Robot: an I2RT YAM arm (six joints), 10 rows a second.
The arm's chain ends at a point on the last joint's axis. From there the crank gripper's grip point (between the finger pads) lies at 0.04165 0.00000 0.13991 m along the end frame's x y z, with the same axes.
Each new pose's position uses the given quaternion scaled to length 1; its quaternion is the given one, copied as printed.
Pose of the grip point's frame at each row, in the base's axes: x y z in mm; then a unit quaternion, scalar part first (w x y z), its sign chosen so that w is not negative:
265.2, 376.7, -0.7, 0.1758, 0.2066, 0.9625, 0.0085
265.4, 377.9, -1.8, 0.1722, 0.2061, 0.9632, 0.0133
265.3, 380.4, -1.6, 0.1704, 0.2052, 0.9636, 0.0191
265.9, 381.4, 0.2, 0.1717, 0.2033, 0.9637, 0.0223
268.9, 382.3, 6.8, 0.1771, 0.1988, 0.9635, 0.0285
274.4, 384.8, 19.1, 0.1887, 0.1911, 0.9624, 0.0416
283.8, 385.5, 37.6, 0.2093, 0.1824, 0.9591, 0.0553
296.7, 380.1, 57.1, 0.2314, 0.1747, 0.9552, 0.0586
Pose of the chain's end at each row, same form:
252.9, 367.9, 144.5, 0.1758, 0.2066, 0.9625, 0.0085
253.9, 367.5, 143.4, 0.1722, 0.2061, 0.9632, 0.0133
254.0, 368.3, 143.4, 0.1704, 0.2052, 0.9636, 0.0191
254.1, 368.5, 145.1, 0.1717, 0.2033, 0.9637, 0.0223
255.3, 368.1, 151.4, 0.1771, 0.1988, 0.9635, 0.0285
257.0, 367.7, 163.0, 0.1887, 0.1911, 0.9624, 0.0416
260.0, 365.8, 180.3, 0.2093, 0.1824, 0.9591, 0.0553
266.6, 360.7, 198.6, 0.2314, 0.1747, 0.9552, 0.0586

